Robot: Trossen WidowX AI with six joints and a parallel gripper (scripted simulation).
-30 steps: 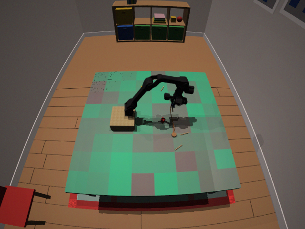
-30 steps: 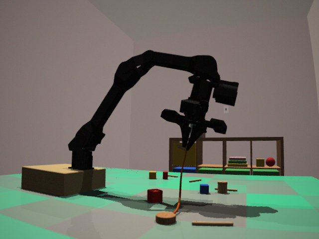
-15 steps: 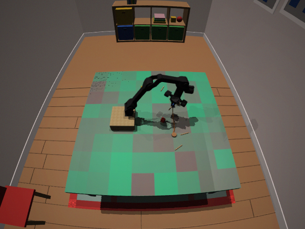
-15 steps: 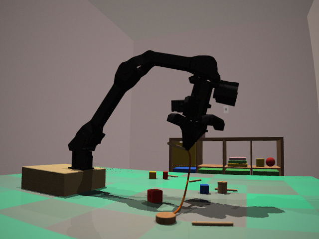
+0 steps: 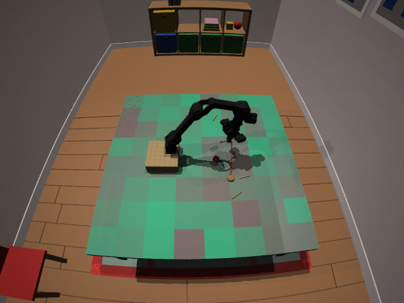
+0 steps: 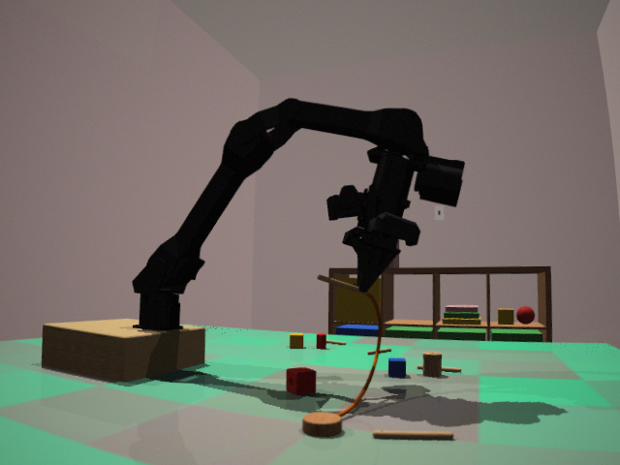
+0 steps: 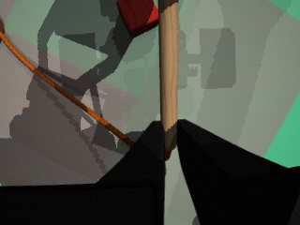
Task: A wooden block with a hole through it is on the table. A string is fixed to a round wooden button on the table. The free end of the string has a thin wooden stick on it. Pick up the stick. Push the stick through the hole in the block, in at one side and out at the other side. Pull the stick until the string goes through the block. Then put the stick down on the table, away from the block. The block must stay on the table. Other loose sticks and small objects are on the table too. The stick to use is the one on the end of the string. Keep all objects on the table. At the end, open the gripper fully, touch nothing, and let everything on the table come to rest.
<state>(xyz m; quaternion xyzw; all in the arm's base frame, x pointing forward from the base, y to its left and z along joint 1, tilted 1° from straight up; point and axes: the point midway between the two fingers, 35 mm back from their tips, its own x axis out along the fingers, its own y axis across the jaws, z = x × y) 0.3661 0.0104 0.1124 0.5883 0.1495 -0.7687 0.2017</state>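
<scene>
The blue cube lies 130 mm below my gripper tip, 110 mm to the left of it and 40 mm ahead of it. Also, from my gripper tip: red block: 120 mm below, 70 mm behind, 50 mm to the right; then thin wooden stick: 10 mm to the right, 10 mm behind, 10 mm above; then wooden cylinder: 130 mm to the left, 120 mm below, 90 mm ahead.
</scene>
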